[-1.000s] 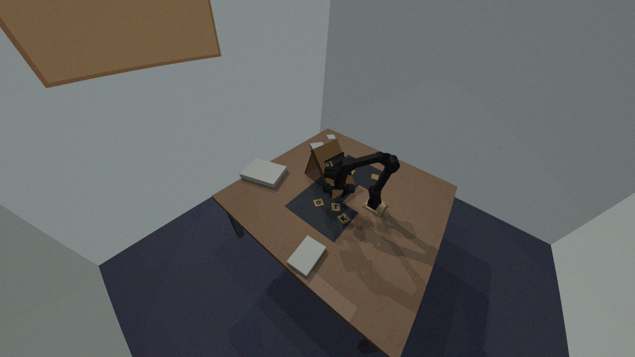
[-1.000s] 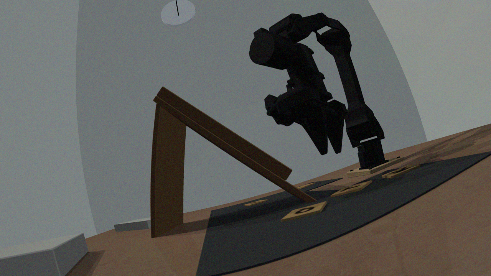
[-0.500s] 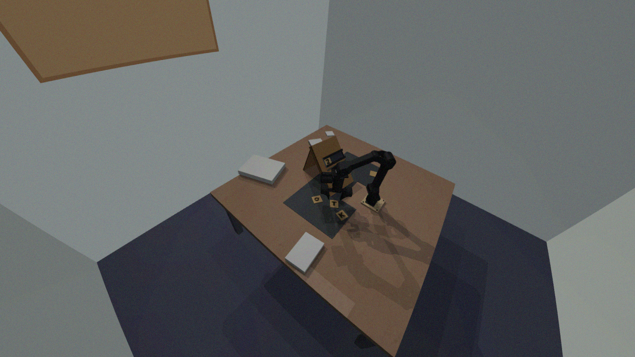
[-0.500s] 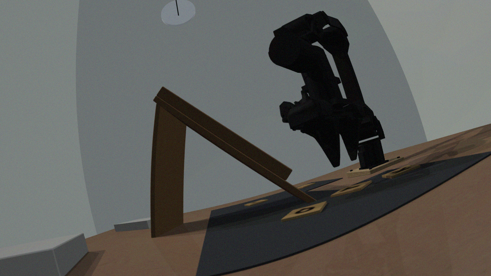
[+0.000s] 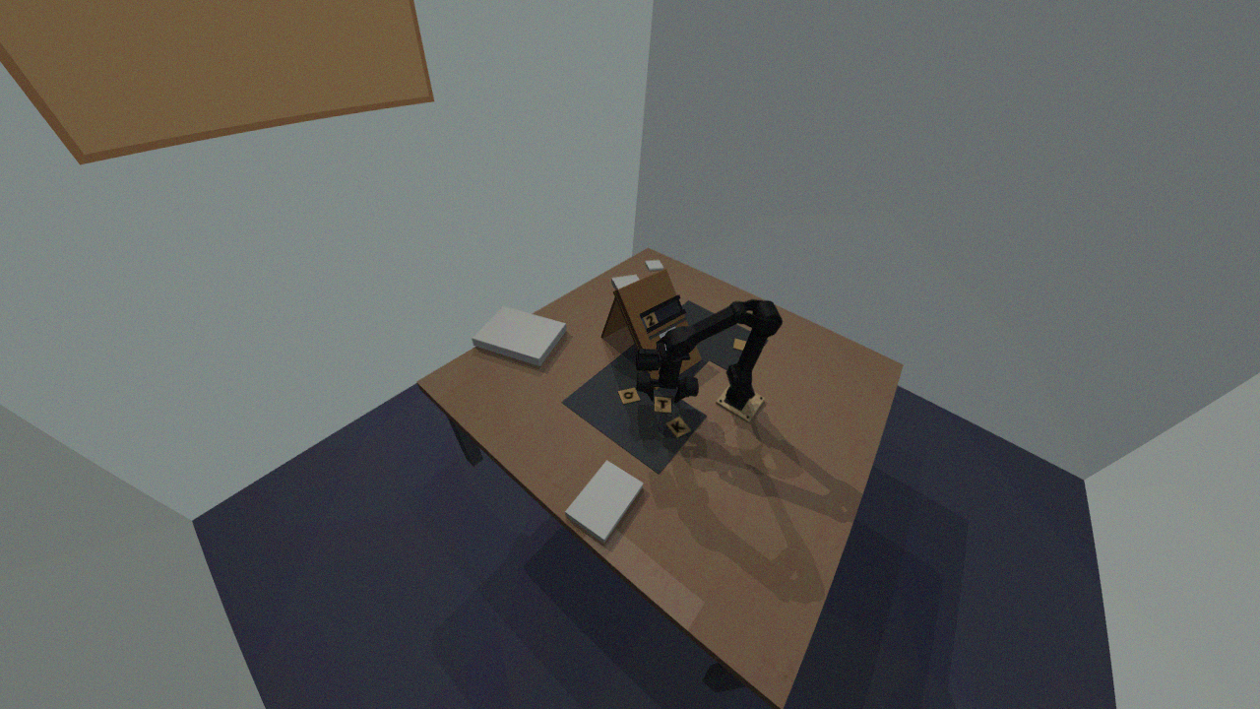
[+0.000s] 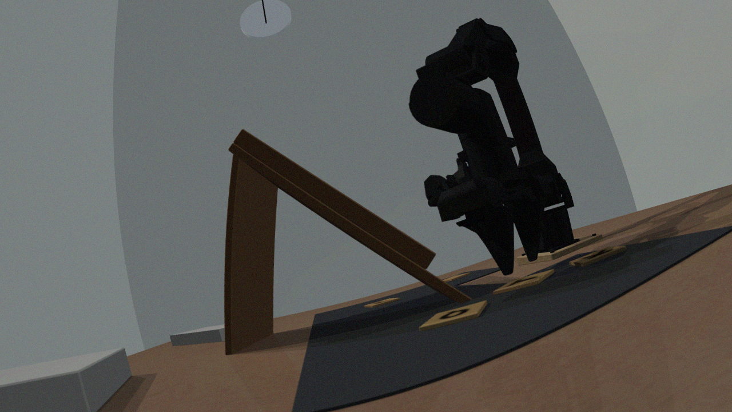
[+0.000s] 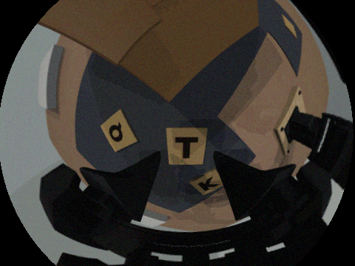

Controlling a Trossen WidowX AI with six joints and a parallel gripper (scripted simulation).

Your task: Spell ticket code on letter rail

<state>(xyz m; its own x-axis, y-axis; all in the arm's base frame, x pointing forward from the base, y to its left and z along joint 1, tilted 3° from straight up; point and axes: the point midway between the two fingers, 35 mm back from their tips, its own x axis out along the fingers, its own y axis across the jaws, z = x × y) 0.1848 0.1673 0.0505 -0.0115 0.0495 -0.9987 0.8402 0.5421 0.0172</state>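
Now: the tile marked T 2 cm below my gripper tip. Also, from my gripper tip: tile marked K 8 cm behind, 4 cm to the left, 2 cm below; tile marked O 11 cm ahead, 4 cm to the left, 2 cm below; dark mat 2 cm ahead, 18 cm to the right, 2 cm below.
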